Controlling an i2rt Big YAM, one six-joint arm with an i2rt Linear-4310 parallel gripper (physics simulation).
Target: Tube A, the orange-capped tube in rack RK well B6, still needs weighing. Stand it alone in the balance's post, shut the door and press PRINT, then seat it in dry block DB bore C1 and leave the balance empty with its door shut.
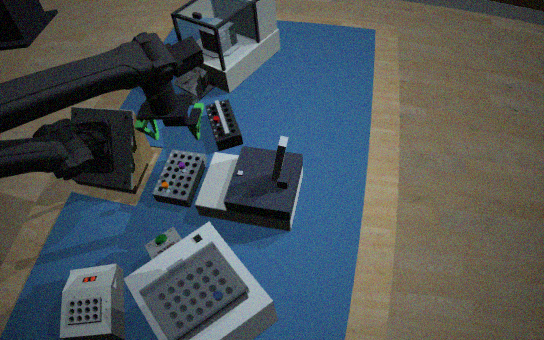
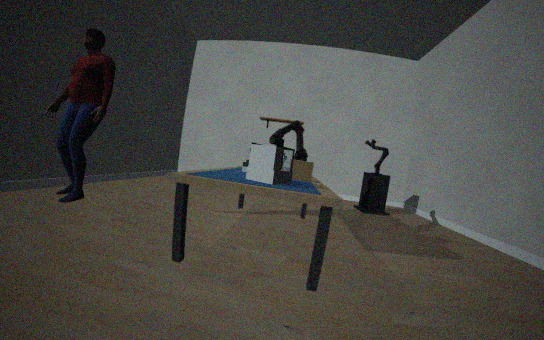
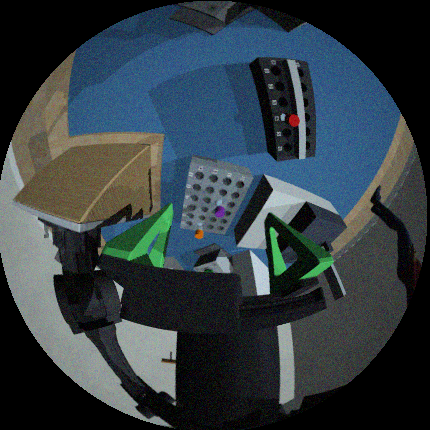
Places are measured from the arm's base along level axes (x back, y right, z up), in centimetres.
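Pixels of known places: gripper, fingertip midpoint: (image 1: 177,138) (image 3: 221,212); arm's base at its link origin: (image 1: 97,146) (image 2: 301,168) (image 3: 77,210).
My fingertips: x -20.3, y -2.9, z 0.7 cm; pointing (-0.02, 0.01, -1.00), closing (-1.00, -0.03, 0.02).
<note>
Ahead of a thing's pixels: the offset from my fingertips to its top centre. "pt": to the spot under its first point.
The orange-capped tube @[dx +1.6, dy +9.6, dz -4.1 cm] (image 1: 164,185) (image 3: 199,234) stands in the grey rack @[dx +0.2, dy +5.0, dz -6.5 cm] (image 1: 172,200) (image 3: 235,173), near a purple-capped tube @[dx -0.8, dy +4.1, dz -4.1 cm] (image 1: 181,165) (image 3: 220,211). My gripper (image 1: 177,137) (image 3: 221,212) is open and empty, with its green fingers spread wide above the far side of the rack, apart from the tubes. The balance @[dx -1.4, dy -35.7, dz +12.7 cm] (image 1: 250,62) (image 2: 260,162) stands at the back, with glass walls and a grey block inside; its post and the state of its door cannot be made out. A white block with a red display @[dx +10.9, dy +37.2, dz -2.5 cm] (image 1: 107,290), apparently the dry block, stands at the front left with its bores facing up.
A black rack @[dx -6.8, dy -11.4, dz -4.7 cm] (image 1: 231,143) (image 3: 267,125) with a red-capped tube stands between the balance and the grey rack. A dark-topped device @[pt dx -20.1, dy +12.6, dz -1.5 cm] (image 1: 260,197) with an upright lever is right of the rack. A white block machine @[pt dx -23.5, dy +34.4, dz +4.0 cm] (image 1: 260,300) and a green-button box @[pt dx -1.9, dy +23.3, dz -2.3 cm] (image 1: 160,239) are in front.
</note>
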